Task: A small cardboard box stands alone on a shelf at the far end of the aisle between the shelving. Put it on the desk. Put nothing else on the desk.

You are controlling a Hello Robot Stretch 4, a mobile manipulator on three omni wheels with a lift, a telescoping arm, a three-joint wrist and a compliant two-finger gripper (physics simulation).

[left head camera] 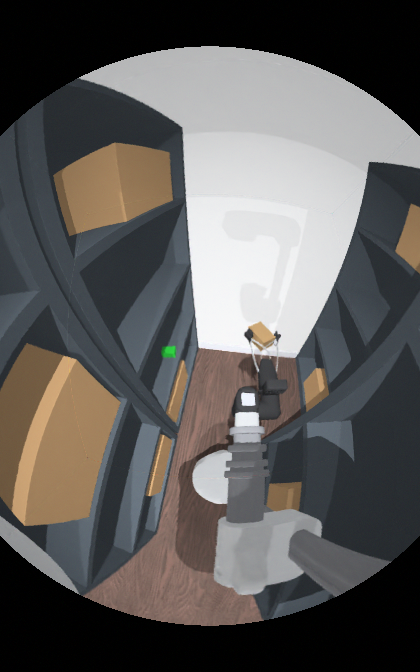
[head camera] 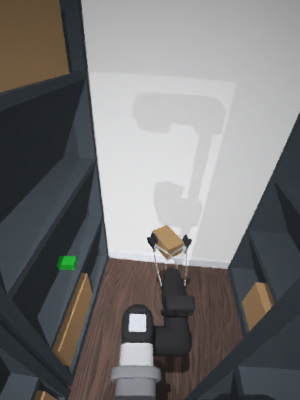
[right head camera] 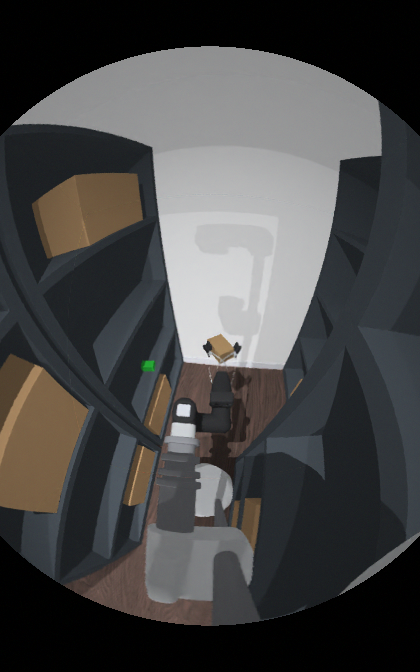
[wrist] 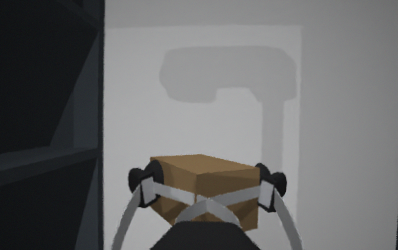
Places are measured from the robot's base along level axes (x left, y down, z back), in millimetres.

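Pixels of known places: gripper, fingertip midpoint: point(head camera: 168, 235).
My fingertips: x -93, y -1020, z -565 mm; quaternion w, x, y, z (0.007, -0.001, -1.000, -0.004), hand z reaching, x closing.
For each thing: its top centre in the pictures, then the offset to it from my fingertips. Level surfaces: height alone.
- small cardboard box at its top centre: point(wrist: 199, 160) point(head camera: 167, 236) dx +7, dy -20, dz +22 mm
- green block at its top centre: point(head camera: 66, 260) dx +503, dy +469, dz -226 mm
- wooden floor at its surface level: dy +1048 mm
The small cardboard box point(head camera: 167, 241) point(left head camera: 261, 334) point(right head camera: 220, 347) point(wrist: 205, 167) is held between the fingertips, turned at an angle, in the air in front of the white end wall. My gripper point(head camera: 170, 242) point(left head camera: 263, 336) point(right head camera: 222, 347) point(wrist: 206, 176) is shut on it, one dark pad on each side. In the wrist view the finger links cross in front of the box and hide part of its lower half. The desk does not show in these views.
Dark shelving with large cardboard boxes point(left head camera: 120, 190) point(right head camera: 90, 212) stands along the left; more shelving point(head camera: 270, 255) stands along the right. A green block point(head camera: 67, 262) point(left head camera: 169, 351) point(right head camera: 148, 366) lies on a left shelf. The arm extends along the narrow aisle over the wooden floor point(head camera: 107, 295).
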